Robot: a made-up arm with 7 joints.
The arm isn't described. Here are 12 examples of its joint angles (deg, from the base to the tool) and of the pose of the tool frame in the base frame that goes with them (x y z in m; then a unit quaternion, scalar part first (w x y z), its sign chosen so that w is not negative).
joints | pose
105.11 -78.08 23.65 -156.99 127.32 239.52 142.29 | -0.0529 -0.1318 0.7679 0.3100 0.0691 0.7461 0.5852
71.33 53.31 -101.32 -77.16 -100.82 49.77 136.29 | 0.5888 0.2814 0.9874 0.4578 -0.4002 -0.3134 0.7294
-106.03 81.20 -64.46 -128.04 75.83 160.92 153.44 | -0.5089 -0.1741 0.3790 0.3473 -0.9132 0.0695 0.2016
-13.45 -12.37 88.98 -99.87 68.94 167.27 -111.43 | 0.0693 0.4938 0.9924 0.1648 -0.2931 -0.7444 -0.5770
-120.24 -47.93 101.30 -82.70 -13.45 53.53 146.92 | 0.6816 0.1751 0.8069 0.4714 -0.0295 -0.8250 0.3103
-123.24 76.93 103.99 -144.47 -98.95 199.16 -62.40 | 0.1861 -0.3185 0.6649 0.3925 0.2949 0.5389 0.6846
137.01 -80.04 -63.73 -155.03 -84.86 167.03 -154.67 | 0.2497 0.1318 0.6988 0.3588 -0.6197 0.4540 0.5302
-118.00 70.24 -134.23 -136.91 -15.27 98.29 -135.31 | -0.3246 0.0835 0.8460 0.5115 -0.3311 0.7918 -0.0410
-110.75 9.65 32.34 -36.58 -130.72 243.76 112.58 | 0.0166 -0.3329 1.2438 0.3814 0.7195 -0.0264 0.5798
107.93 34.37 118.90 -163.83 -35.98 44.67 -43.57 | -0.1970 -0.1135 0.5823 0.6900 -0.6350 0.2895 0.1920
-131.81 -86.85 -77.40 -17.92 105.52 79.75 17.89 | 0.5414 0.7781 0.5720 0.7215 0.2687 -0.0390 0.6369
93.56 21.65 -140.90 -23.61 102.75 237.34 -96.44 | 0.0475 0.1970 1.3041 0.3786 -0.0354 -0.3908 0.8383
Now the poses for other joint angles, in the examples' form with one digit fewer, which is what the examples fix.
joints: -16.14 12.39 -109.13 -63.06 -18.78 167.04 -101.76
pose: -0.036 -0.365 1.278 0.638 0.579 0.025 -0.508
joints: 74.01 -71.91 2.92 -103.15 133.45 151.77 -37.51
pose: -0.056 -0.241 1.092 0.975 -0.135 -0.172 -0.033
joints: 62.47 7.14 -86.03 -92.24 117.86 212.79 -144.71
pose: 0.418 -0.159 1.004 0.452 0.776 -0.114 0.424
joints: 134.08 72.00 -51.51 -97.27 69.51 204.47 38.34
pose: -0.123 0.687 0.414 0.420 -0.783 -0.102 -0.447
